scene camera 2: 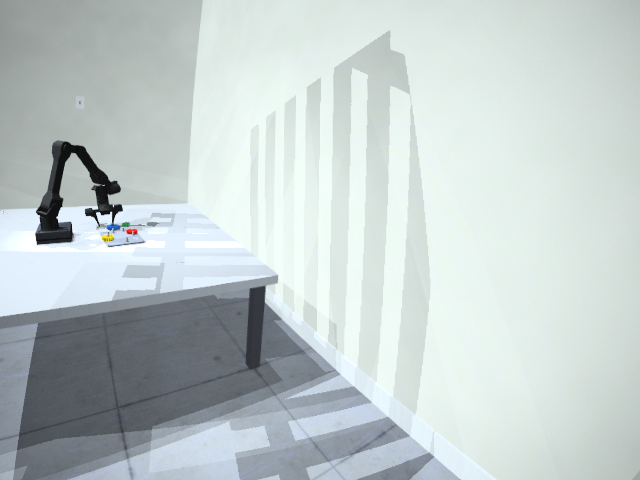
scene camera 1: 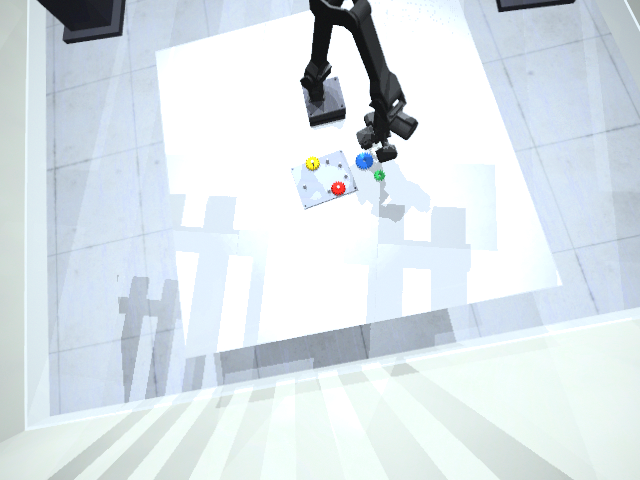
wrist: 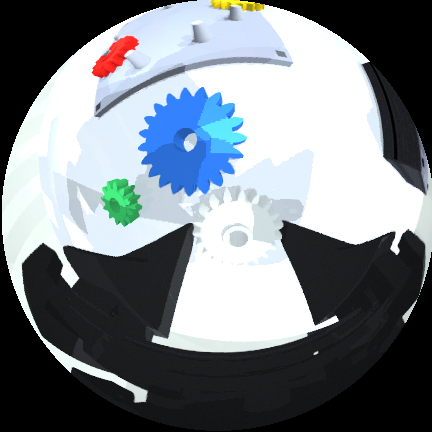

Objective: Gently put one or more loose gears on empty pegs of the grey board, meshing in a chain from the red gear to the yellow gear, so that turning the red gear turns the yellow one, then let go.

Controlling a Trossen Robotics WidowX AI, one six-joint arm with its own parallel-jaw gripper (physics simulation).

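Places are measured from the arm's base along level axes (x ahead, y left, z up), in metres.
Pixels of known places: gripper, fingertip midpoint: [scene camera 2: 106,225] [scene camera 1: 377,150] [wrist: 236,227]; arm's base, link origin: [scene camera 2: 49,228] [scene camera 1: 316,93].
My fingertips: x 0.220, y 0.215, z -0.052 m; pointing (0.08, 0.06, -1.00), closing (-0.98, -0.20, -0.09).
Ahead of a thing's pixels: the offset from my fingertips to its middle. "spot": to the spot under its first point. Level surfaces: height alone.
My gripper [scene camera 1: 376,149] [scene camera 2: 105,225] [wrist: 236,227] is low over the table, shut on the white gear @(dx +0.000, dy +0.001, dz +0.004 m) [wrist: 215,217]; its fingertips meet opposite sides of the teeth. The blue gear @(dx +0.040, dy -0.054, dz +0.004 m) [scene camera 1: 360,162] [scene camera 2: 113,227] [wrist: 170,160] lies loose between the gripper and the grey board @(dx +0.089, dy -0.212, dz +0.011 m) [scene camera 1: 316,178] [scene camera 2: 121,241] [wrist: 165,42]. The small green gear @(dx +0.101, dy -0.004, dz +0.004 m) [scene camera 1: 383,176] [scene camera 2: 125,224] [wrist: 129,200] lies loose beside it. The red gear @(spot: dx +0.144, dy -0.157, dz +0.021 m) [scene camera 1: 338,188] [scene camera 2: 132,231] [wrist: 116,56] and yellow gear @(dx +0.033, dy -0.247, dz +0.013 m) [scene camera 1: 309,164] [scene camera 2: 107,238] [wrist: 240,5] sit on the board, with several empty pegs.
The arm's dark base [scene camera 1: 328,111] [scene camera 2: 54,235] stands on the white table @(dz -0.004 m) [scene camera 1: 310,289] [scene camera 2: 206,268] behind the board. The blue gear is very close to the white gear in the wrist view. Shadows fall across the table.
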